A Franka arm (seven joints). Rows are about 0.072 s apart.
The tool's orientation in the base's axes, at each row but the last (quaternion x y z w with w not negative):
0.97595, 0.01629, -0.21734, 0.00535
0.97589, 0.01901, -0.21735, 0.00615
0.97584, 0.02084, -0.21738, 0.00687
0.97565, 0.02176, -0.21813, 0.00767
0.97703, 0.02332, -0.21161, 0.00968
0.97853, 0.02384, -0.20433, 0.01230
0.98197, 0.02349, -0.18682, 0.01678
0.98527, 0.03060, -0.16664, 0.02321
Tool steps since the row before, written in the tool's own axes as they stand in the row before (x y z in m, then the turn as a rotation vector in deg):
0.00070, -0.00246, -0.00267, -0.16, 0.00, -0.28
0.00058, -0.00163, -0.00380, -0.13, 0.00, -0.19
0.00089, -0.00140, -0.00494, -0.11, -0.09, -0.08
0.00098, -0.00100, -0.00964, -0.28, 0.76, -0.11
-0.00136, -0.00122, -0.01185, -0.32, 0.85, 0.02
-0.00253, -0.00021, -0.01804, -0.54, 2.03, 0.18
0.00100, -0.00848, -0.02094, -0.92, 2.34, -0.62
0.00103, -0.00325, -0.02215, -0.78, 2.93, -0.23
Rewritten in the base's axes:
0.00168, 0.00253, 0.00211, -0.03, 0.00, 0.32
0.00207, 0.00173, 0.00319, -0.04, 0.00, 0.23
0.00284, 0.00154, 0.00409, -0.07, 0.09, 0.12
0.00494, 0.00127, 0.00830, -0.17, -0.77, 0.22
0.00360, 0.00150, 0.01134, -0.26, -0.86, 0.12
0.00488, 0.00071, 0.01754, -0.46, -2.06, 0.08
0.00815, 0.00938, 0.01889, -0.51, -2.35, 0.97
0.00799, 0.00453, 0.02044, -0.46, -2.95, 0.58

